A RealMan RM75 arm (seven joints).
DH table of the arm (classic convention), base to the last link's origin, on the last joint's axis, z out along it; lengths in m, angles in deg. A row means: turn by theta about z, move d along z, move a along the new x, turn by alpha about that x. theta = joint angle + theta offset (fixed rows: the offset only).
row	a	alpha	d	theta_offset
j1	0	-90	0.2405	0
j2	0	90	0	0
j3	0	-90	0.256	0
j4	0	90	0	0
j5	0	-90	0.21	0
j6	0	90	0	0
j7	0	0	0.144	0
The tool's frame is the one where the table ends.
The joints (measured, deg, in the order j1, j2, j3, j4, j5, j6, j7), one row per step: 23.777 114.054 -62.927 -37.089 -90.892 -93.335 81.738; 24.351 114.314 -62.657 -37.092 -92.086 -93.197 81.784; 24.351 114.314 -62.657 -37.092 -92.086 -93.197 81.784; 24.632 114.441 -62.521 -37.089 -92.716 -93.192 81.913; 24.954 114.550 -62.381 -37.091 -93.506 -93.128 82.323; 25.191 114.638 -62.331 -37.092 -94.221 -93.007 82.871; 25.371 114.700 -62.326 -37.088 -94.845 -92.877 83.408; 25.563 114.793 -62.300 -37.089 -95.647 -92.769 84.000; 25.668 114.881 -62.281 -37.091 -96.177 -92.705 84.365; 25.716 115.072 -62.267 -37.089 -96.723 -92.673 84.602; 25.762 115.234 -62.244 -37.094 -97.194 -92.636 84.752; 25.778 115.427 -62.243 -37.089 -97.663 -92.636 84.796; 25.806 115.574 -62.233 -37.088 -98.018 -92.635 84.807; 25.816 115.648 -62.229 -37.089 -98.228 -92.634 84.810; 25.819 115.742 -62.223 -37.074 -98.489 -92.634 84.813
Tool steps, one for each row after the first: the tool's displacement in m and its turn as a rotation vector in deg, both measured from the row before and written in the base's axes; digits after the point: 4 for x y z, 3 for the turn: -0.0017 0.0014 -0.0026 -0.467 -0.715 0.441; 0.0000 0.0000 0.0000 0.000 0.000 0.000; -0.0008 0.0005 -0.0013 -0.348 -0.336 0.161; -0.0006 0.0006 -0.0014 -0.525 -0.463 -0.049; -0.0002 0.0003 -0.0014 -0.576 -0.460 -0.251; 0.0001 0.0002 -0.0012 -0.538 -0.433 -0.297; 0.0002 0.0000 -0.0016 -0.662 -0.533 -0.313; 0.0001 -0.0002 -0.0012 -0.435 -0.332 -0.203; 0.0000 -0.0007 -0.0018 -0.452 -0.261 -0.134; 0.0000 -0.0006 -0.0015 -0.342 -0.239 -0.067; 0.0000 -0.0009 -0.0018 -0.353 -0.215 0.015; -0.0001 -0.0006 -0.0013 -0.247 -0.163 0.045; 0.0000 -0.0004 -0.0007 -0.139 -0.110 0.025; 0.0001 -0.0005 -0.0009 -0.183 -0.130 0.010
